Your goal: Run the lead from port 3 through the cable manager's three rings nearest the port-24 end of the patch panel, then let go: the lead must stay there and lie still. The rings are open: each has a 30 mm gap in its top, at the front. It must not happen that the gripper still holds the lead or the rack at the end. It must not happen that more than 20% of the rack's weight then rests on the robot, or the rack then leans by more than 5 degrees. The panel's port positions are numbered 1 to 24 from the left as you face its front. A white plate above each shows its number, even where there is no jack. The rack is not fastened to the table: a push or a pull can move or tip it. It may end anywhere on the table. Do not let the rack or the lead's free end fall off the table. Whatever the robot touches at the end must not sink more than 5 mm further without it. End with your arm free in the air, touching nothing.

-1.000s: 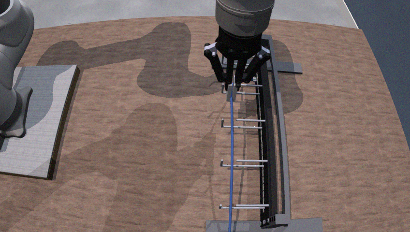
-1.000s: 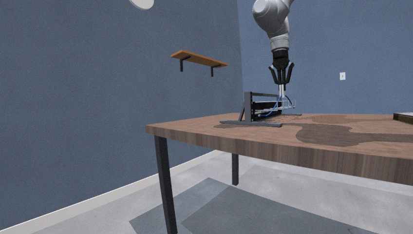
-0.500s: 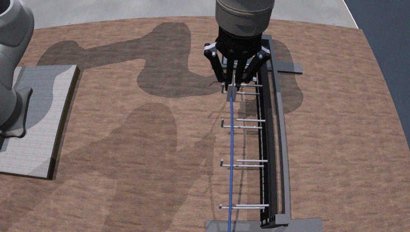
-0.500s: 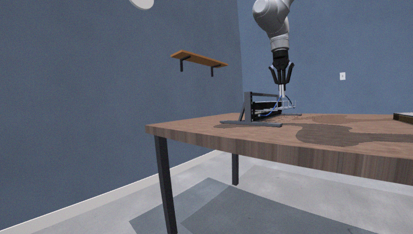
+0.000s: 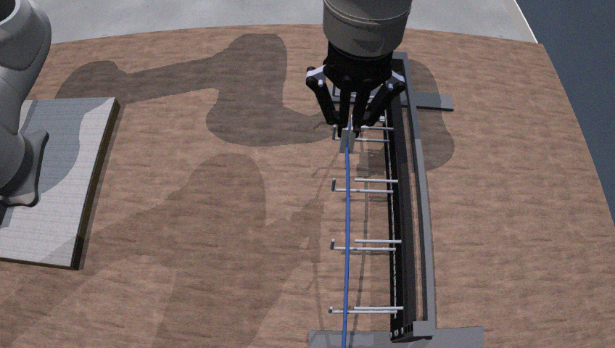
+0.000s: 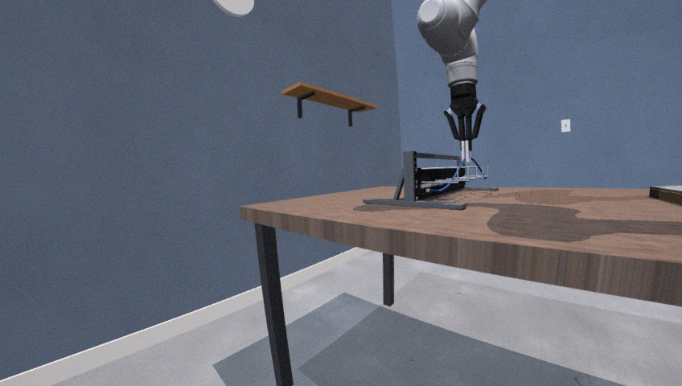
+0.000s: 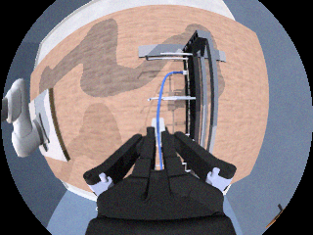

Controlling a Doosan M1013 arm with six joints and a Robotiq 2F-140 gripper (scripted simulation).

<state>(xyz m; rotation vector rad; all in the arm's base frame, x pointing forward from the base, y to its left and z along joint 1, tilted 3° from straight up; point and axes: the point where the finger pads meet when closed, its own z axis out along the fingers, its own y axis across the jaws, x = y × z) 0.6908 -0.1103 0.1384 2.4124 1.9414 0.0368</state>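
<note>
Now: the rack 9 cm ahead of my hand, 7 cm to the right of it and 8 cm below it.
</note>
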